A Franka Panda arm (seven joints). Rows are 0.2 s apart.
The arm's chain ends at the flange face. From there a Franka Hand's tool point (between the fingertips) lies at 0.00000 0.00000 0.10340 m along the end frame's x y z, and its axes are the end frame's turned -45 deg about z.
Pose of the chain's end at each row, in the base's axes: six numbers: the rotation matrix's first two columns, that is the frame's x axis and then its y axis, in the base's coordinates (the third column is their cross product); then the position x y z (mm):
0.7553 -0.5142 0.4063 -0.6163 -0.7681 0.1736 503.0 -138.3 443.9
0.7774 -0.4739 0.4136 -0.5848 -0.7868 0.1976 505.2 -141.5 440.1
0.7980 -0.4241 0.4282 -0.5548 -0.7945 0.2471 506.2 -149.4 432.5
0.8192 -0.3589 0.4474 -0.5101 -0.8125 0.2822 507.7 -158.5 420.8
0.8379 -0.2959 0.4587 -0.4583 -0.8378 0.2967 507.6 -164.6 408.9
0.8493 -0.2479 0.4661 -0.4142 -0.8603 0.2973 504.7 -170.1 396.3
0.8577 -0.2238 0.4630 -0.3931 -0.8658 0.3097 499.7 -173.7 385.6
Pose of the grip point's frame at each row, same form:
0.9699 0.1795 0.1645 0.0983 -0.9067 0.4101 526.0 -177.7 351.1
0.9632 0.2213 0.1527 0.1362 -0.8914 0.4322 529.2 -182.4 348.2
0.9566 0.2619 0.1281 0.1720 -0.8617 0.4775 530.5 -194.4 342.6
0.9400 0.3207 0.1168 0.2186 -0.8283 0.5159 534.8 -206.0 333.0
0.9166 0.3832 0.1146 0.2684 -0.8016 0.5341 538.3 -212.0 322.3
0.8934 0.4330 0.1194 0.3077 -0.7836 0.5398 538.5 -216.2 310.1
0.8844 0.4540 0.1084 0.3285 -0.7705 0.5464 534.0 -220.0 299.7

